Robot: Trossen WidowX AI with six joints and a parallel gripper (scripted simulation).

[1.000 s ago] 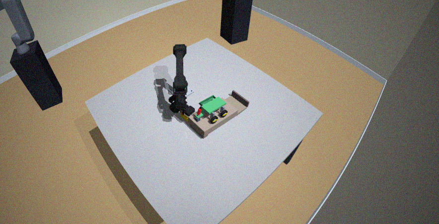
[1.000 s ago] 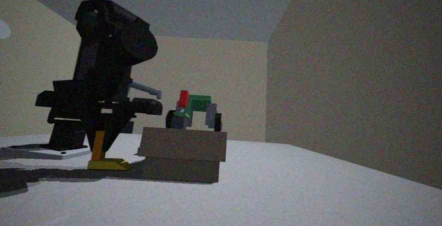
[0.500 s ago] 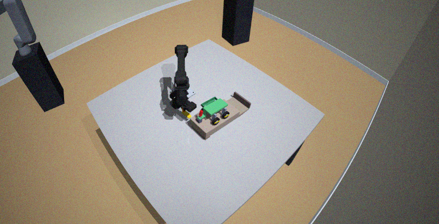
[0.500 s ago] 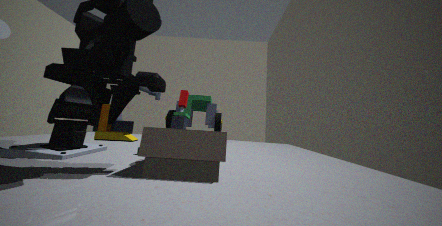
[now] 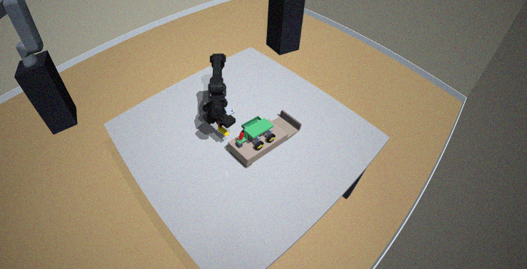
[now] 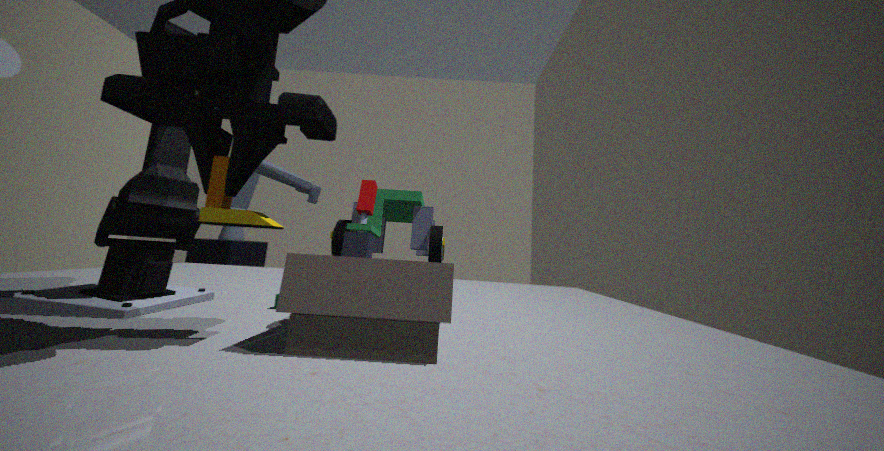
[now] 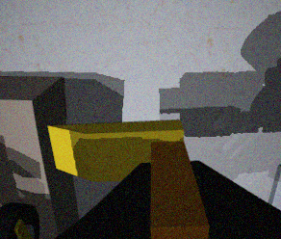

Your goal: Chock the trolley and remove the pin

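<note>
My gripper tip is now 120 mm short of the stop pin, 50 mm to the right of it and 10 mm above it. The rest, counted from my gripper tip: yellow chock 20 mm ahead, 10 mm to the left, 10 mm below; then brown ramp 160 mm to the left, 120 mm ahead, 90 mm below; then green-decked trolley 150 mm to the left, 120 mm ahead, 20 mm below.
</note>
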